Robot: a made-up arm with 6 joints.
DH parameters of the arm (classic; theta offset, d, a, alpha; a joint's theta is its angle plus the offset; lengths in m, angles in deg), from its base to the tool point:
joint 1: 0 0.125 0 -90
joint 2: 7.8 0 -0.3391 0
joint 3: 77.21 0 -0.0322 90
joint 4: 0 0.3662 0 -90
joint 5: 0 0 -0.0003 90
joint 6: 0 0.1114 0 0
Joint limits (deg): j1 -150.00..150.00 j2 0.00..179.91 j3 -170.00..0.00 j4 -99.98..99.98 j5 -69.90..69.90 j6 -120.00..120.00
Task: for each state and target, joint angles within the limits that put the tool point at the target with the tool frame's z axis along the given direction. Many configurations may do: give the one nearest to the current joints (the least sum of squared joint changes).
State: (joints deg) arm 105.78 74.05 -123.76 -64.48 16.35 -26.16
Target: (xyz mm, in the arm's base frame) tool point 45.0 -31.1 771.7 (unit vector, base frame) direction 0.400 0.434 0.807
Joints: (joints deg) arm 90.51 35.00 -87.56 -99.78 24.20 -26.16
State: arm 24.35 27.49 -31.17 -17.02 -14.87 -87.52
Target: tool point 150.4 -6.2 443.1 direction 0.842 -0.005 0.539
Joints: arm -5.75 20.74 -25.83 -11.68 -23.09 -87.52
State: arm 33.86 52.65 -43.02 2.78 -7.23 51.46
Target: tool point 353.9 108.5 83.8 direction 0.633 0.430 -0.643
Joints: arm 12.03 95.35 -30.65 -45.10 -24.06 51.46
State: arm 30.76 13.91 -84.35 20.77 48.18 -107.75
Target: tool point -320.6 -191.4 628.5 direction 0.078 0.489 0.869
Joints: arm 36.73 0.11 -91.84 37.24 34.78 -107.75
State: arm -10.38 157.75 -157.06 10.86 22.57 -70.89
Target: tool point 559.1 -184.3 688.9 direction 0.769 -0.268 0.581
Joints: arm -18.07 131.20 -169.95 -6.47 8.29 -70.89
